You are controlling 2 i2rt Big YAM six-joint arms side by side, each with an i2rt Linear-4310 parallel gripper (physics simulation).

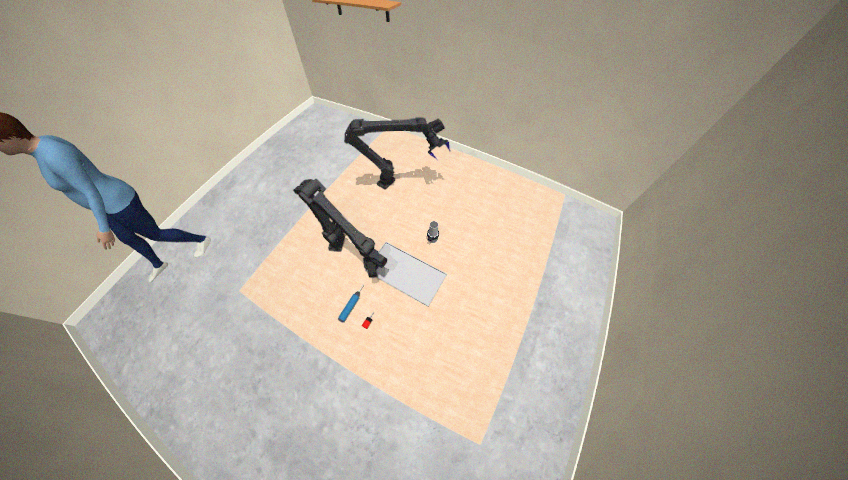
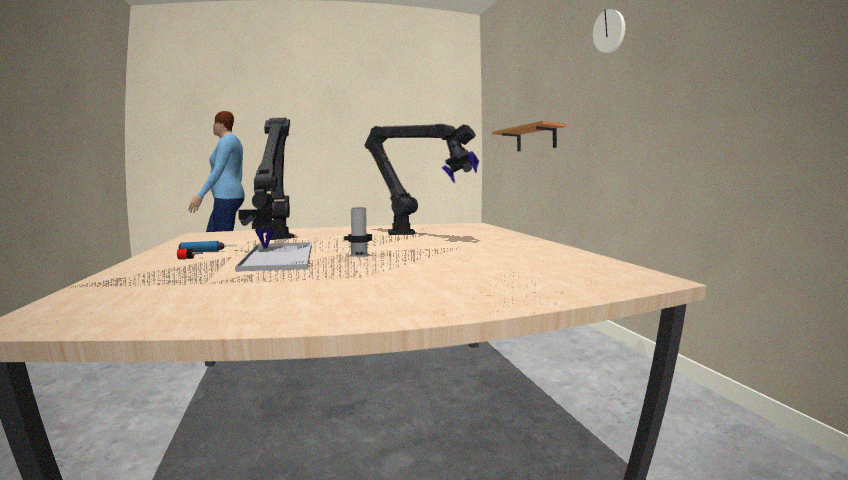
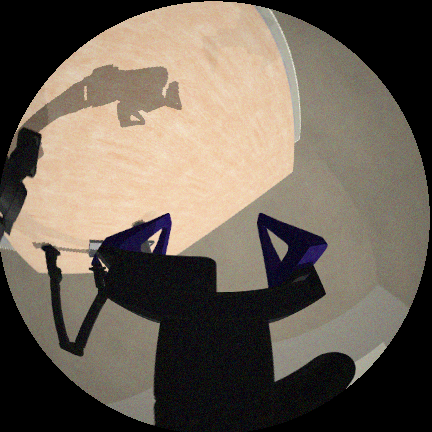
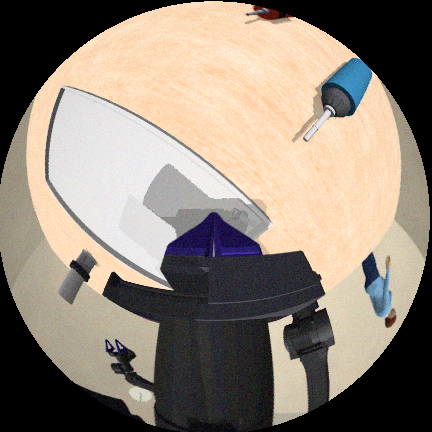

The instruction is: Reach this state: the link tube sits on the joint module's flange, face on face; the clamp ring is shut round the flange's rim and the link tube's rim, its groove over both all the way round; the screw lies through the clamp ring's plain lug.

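Seen in the pictures: left gripper, fingertip midpoint: (image 1: 444,156) (image 2: 464,177) (image 3: 213,217) (image 4: 110,338); right gripper, fingertip midpoint: (image 2: 265,248) (image 3: 95,253) (image 4: 213,217); left arm's base, link origin: (image 1: 386,182) (image 2: 401,233); right arm's base, link origin: (image 1: 336,242) (image 2: 279,237) (image 3: 50,249).
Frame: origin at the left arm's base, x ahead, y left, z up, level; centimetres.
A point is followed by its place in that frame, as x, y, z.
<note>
The grey link tube (image 1: 433,226) @(53.8, -19.6, 16.0) (image 2: 358,220) @(55.9, -18.4, 12.0) (image 4: 70,291) @(52.1, -20.6, 12.9) stands upright on the joint module (image 2: 358,249) @(56.2, -18.5, 2.5) (image 4: 89,257) @(52.4, -21.1, 0.9). The black clamp ring (image 2: 358,237) @(57.0, -18.4, 6.6) (image 4: 80,270) @(52.3, -21.9, 6.0) is round their joint; its closure and groove fit are too small to tell. A small thing (image 4: 237,214) @(37.8, -57.5, 1.3), apparently the screw, lies in shadow at the tray's near corner, beside my right fingertips. My right gripper (image 2: 265,245) @(38.8, -55.2, 0.4) (image 4: 213,217) @(38.8, -55.2, 0.4) is shut, low at the tray's edge, tips pointing down. My left gripper (image 1: 441,151) @(32.2, 22.4, 26.1) (image 2: 464,174) @(32.2, 22.4, 26.1) (image 3: 213,217) @(32.2, 22.4, 26.1) is open and empty, high above the table, far from the tube.
The shallow tray (image 1: 416,288) @(64.8, -50.3, 0.4) (image 2: 272,268) @(75.0, -43.5, 0.6) (image 4: 85,155) @(56.9, -49.4, 0.4) lies under my right gripper. A blue driver (image 1: 349,307) @(43.3, -81.4, 3.8) (image 2: 199,245) @(44.2, -80.9, 2.8) (image 4: 357,80) and a smaller red driver (image 1: 367,322) @(56.1, -81.5, 3.2) (image 2: 183,253) @(57.3, -81.6, 2.1) (image 4: 272,12) lie beside it. A person (image 1: 83,172) (image 2: 228,166) is beyond the table.
</note>
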